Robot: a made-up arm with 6 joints. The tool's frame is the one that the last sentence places. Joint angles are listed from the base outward.
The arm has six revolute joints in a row. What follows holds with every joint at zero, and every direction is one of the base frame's. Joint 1 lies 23.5 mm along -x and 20.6 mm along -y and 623.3 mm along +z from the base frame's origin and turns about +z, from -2.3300 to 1.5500 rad. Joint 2 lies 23.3 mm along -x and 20.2 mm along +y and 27.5 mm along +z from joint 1 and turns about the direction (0.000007, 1, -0.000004), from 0.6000 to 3.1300 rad. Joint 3 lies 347.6 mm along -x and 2.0 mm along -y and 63.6 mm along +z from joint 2 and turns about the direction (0.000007, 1, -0.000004), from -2.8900 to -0.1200 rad. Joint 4 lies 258.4 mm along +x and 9.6 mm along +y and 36.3 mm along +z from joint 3 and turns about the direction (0.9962, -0.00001, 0.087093), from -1.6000 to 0.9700 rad. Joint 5 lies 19.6 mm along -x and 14.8 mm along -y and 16.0 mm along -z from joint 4 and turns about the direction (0.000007, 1, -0.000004), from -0.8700 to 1.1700 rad. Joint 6 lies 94.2 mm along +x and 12.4 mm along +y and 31.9 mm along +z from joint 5 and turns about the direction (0.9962, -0.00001, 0.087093), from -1.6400 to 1.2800 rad. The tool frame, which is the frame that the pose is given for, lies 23.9 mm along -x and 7.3 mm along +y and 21.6 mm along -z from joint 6; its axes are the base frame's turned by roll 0.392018, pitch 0.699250 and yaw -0.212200 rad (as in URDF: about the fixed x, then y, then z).
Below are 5 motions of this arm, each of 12 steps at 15 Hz.
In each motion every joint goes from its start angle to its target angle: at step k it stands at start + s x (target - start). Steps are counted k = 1, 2, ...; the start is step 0. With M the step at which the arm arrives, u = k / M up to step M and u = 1 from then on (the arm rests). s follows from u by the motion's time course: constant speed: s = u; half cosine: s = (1 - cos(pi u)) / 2; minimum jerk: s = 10 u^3 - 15 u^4 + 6 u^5.
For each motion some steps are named. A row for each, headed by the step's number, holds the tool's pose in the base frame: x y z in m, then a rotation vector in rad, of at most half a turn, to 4 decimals.
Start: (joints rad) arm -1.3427 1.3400 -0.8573 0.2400 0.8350 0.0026
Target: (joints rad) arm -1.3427 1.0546 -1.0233 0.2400 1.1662 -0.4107
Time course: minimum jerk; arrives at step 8
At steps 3, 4, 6, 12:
3: 0.0655 -0.1970 0.8742 1.5718 1.4999 -1.2426
4: 0.0609 -0.1817 0.8947 1.4352 1.5271 -1.2341
6: 0.0514 -0.1503 0.9283 1.1909 1.5645 -1.2229
12: 0.0487 -0.1412 0.9365 1.1266 1.5722 -1.2207

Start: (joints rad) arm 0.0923 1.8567 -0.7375 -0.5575 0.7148 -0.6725
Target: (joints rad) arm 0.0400 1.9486 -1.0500 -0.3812 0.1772 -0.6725
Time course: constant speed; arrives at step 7
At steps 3, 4, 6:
3: 0.2868 0.0008 0.7021 -1.2141 1.6860 -0.3472
4: 0.3031 0.0026 0.7058 -1.1381 1.6065 -0.3607
6: 0.3349 0.0049 0.7160 -0.9912 1.4424 -0.3905

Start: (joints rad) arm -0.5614 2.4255 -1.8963 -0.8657 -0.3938 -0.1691
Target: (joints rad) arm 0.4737 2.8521 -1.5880 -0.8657 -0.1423 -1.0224
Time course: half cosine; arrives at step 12
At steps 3, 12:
3: 0.5082 -0.2110 0.6719 -0.6093 0.7870 -0.7163
12: 0.3869 0.2125 0.4143 -1.8054 0.5284 0.3522

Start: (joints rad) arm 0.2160 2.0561 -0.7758 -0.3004 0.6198 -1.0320
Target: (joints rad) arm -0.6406 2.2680 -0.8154 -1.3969 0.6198 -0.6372
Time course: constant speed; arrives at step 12
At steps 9, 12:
9: 0.2493 -0.1702 0.5999 -1.7139 2.0521 -0.1855
12: 0.2195 -0.2333 0.5858 -1.7276 2.1071 -0.2399

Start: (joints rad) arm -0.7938 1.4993 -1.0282 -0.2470 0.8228 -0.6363
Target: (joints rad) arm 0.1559 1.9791 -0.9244 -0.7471 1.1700 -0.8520
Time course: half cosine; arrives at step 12
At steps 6, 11, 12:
6: 0.2470 -0.1260 0.7720 -0.9872 2.1876 -0.6570
11: 0.2769 -0.0119 0.7030 -2.0016 2.0217 -0.3144
12: 0.2769 -0.0076 0.7006 -2.0379 2.0079 -0.3050

